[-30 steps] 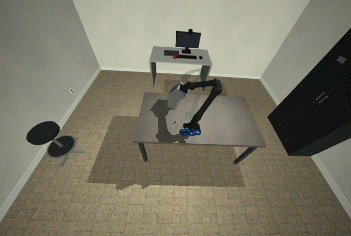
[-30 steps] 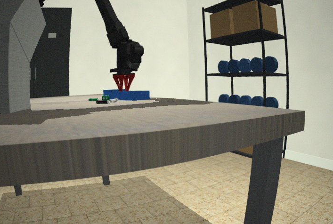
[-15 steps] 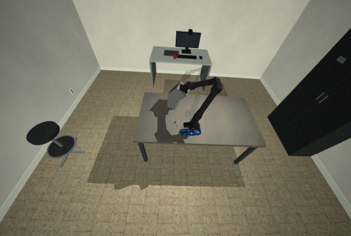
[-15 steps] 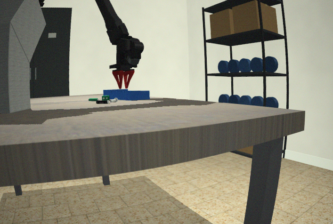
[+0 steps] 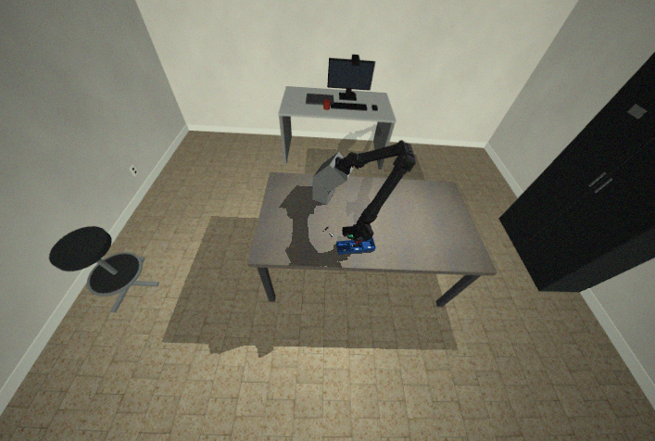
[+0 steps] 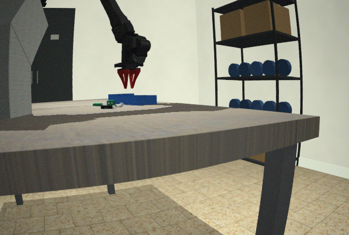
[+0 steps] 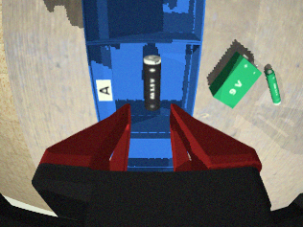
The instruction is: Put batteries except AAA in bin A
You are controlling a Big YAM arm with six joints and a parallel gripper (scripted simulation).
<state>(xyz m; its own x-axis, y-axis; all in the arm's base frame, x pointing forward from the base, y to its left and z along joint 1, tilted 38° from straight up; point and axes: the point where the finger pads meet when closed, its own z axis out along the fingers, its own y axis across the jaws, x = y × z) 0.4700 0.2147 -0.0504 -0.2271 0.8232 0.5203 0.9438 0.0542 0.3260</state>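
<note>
The blue tray lies 50 mm below my hand. The rest, counted from my hand: green 9 V battery 80 mm behind, 30 mm to the right, 60 mm below; white bolt 70 mm behind, 160 mm to the right, 60 mm below; thin green battery 130 mm behind, 20 mm to the right, 60 mm below.
</note>
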